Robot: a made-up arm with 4 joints. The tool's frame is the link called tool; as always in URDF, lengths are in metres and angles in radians. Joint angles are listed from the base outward. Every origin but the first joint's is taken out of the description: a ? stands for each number. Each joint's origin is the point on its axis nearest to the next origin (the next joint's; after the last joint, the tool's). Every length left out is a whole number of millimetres.
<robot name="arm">
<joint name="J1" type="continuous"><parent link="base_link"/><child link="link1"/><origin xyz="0.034 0.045 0.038" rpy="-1.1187 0.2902 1.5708"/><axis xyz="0 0 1"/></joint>
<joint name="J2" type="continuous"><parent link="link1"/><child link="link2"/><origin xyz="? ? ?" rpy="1.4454 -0.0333 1.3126"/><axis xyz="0 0 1"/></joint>
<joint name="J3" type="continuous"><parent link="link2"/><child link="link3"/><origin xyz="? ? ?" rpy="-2.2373 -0.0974 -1.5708"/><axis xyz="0 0 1"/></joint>
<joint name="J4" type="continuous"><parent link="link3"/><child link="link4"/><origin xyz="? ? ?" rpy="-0.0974 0.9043 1.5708"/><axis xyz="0 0 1"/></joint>
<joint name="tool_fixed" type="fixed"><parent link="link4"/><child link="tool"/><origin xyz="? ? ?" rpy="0 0 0.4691"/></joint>
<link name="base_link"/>
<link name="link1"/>
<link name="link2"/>
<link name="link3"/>
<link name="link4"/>
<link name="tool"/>
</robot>
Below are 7 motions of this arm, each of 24 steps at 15 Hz.
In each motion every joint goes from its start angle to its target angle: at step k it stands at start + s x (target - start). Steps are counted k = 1, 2, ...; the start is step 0. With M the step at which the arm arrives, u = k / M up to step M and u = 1 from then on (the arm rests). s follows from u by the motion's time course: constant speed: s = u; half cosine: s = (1 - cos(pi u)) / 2; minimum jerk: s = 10 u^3 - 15 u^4 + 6 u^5.
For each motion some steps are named. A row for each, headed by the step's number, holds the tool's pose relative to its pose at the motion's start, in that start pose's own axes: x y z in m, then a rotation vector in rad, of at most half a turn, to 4 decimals.
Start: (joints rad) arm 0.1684 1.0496 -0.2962 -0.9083
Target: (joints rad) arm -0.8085 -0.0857 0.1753 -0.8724
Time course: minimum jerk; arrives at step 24
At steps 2, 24:
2: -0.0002 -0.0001 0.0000 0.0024 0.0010 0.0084
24: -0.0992 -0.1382 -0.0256 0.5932 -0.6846 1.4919

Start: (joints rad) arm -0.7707 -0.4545 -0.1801 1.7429
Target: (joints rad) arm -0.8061 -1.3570 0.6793 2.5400
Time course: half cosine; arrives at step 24
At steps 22, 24:
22: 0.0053 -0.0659 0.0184 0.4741 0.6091 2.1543
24: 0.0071 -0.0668 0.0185 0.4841 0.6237 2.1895

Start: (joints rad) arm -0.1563 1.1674 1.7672 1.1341
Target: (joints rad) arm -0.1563 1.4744 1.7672 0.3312
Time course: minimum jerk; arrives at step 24
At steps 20, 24:
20: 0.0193 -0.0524 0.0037 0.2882 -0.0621 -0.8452
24: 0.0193 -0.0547 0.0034 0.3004 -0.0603 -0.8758

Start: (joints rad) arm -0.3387 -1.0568 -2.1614 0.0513
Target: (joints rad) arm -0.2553 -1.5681 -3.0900 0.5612
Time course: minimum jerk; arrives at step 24
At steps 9, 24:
9: 0.0025 -0.0121 -0.0013 0.1238 0.0284 -0.0433
24: -0.0052 -0.0357 -0.0066 0.3408 -0.0211 -0.2243

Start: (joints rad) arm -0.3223 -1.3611 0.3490 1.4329
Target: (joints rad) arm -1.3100 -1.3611 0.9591 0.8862
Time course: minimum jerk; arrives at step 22
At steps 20, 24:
20: 0.1701 -0.0377 -0.1115 0.1557 1.4288 0.0203
24: 0.1705 -0.0377 -0.1128 0.1553 1.4381 0.0216

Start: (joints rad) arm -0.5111 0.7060 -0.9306 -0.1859
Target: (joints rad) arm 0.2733 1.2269 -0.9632 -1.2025
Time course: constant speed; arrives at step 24
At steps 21, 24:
21: 0.0399 0.0125 -0.0202 -0.4794 -0.5027 -1.4301
24: 0.0371 0.0180 -0.0224 -0.5233 -0.6423 -1.5977

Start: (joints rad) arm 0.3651 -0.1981 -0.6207 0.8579
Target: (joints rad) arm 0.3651 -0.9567 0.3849 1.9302
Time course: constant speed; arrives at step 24
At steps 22, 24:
22: -0.0118 -0.0105 0.0028 0.2438 0.7706 2.2065
24: -0.0069 -0.0134 0.0037 0.2799 0.8472 2.4028

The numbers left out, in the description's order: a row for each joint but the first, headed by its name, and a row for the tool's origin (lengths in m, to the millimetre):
J2: -0.121 0.059 0
J3: 0.005 -0.022 0
J4: 0.004 0.074 0
tool: 0.004 0.062 0

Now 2 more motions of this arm.
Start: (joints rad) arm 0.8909 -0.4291 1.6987 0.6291
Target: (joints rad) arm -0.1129 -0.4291 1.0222 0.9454
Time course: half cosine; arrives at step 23
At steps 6, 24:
6: 0.0126 0.0049 0.0124 0.0062 0.0669 -0.0824
24: 0.1064 0.0349 0.0414 -0.1577 0.3583 -0.5171

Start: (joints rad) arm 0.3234 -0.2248 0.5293 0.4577
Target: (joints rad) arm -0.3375 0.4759 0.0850 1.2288
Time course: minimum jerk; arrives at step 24
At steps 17, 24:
17: -0.0440 0.0927 -0.0241 -0.2909 -0.3249 -0.2255
24: -0.0490 0.1124 -0.0379 -0.3812 -0.4033 -0.2542

